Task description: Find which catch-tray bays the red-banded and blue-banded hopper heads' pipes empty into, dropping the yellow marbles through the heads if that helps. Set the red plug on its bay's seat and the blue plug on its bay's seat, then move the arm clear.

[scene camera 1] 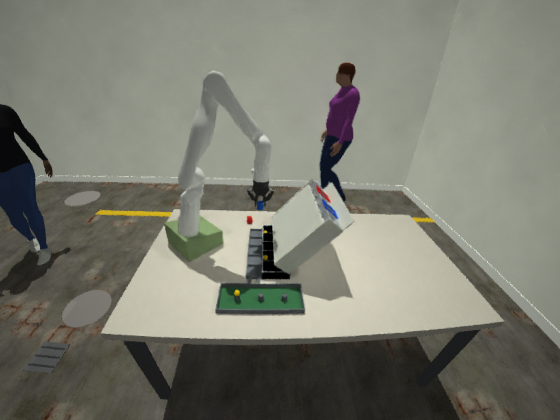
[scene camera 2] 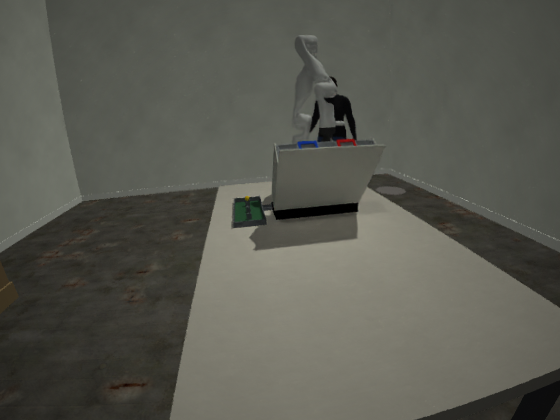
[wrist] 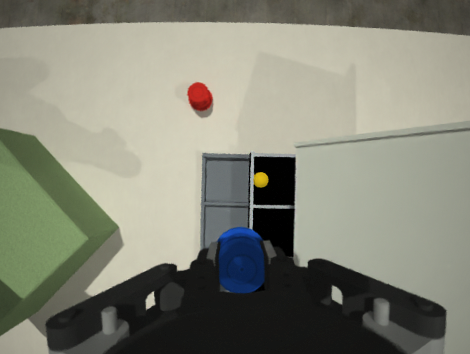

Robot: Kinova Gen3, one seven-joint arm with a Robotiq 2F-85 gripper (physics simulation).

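Seen in the pictures: gripper, fingertip midpoint: (scene camera 1: 260, 207) (wrist: 240, 254); arm's base, link origin: (scene camera 1: 188, 232).
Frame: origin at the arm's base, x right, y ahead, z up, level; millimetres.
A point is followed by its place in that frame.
My gripper (scene camera 1: 260, 201) @[y 340, x -147, z 102 mm] (wrist: 240, 254) @[y 340, x -147, z 102 mm] is shut on the blue plug (scene camera 1: 260, 205) @[y 344, x -133, z 120 mm] (wrist: 241, 265) @[y 340, x -149, z 132 mm] and holds it high above the catch tray. The red plug (scene camera 1: 249, 219) @[y 251, x -305, z -88 mm] (wrist: 200, 96) @[y 254, x -314, z -81 mm] stands on the table beyond the tray's far end. The catch tray (scene camera 1: 254, 260) @[y 342, x 23, z -115 mm] (wrist: 204, 204) @[y 285, x -153, z -102 mm] has grey sections beside dark bays. One yellow marble (scene camera 1: 266, 232) @[y 373, x -198, z -94 mm] (wrist: 261, 180) @[y 366, x -205, z -89 mm] lies in the far end bay, another yellow marble (scene camera 1: 265, 257) @[y 397, x 14, z -94 mm] in a bay nearer scene camera 1. A third yellow marble (scene camera 1: 237, 293) @[y 316, x 275, z -70 mm] (scene camera 2: 247, 198) @[y 322, x 265, z -76 mm] sits on a post in the green tray. The red-banded head (scene camera 1: 323, 194) @[y 661, x -205, z 180 mm] (scene camera 2: 346, 142) @[y 622, x -171, z 217 mm] and blue-banded head (scene camera 1: 330, 209) @[y 683, x -57, z 179 mm] (scene camera 2: 307, 144) @[y 645, x -19, z 217 mm] top the housing.
The tilted pale housing (scene camera 1: 305, 225) @[y 571, x 35, z 138 mm] (scene camera 2: 325, 177) @[y 631, x -86, z 85 mm] (wrist: 380, 200) @[y 465, x -202, z 53 mm] rises right beside the dark bays and hides the pipes. The green tray (scene camera 1: 260, 312) @[y 420, x 323, z -111 mm] (scene camera 2: 249, 225) @[y 590, x 231, z -116 mm] lies near the table's front edge. The green base block (scene camera 1: 195, 245) @[y 50, x 48, z -39 mm] (wrist: 40, 225) @[y 83, x -97, z -27 mm] stands left of the catch tray. Two people stand beyond the table.
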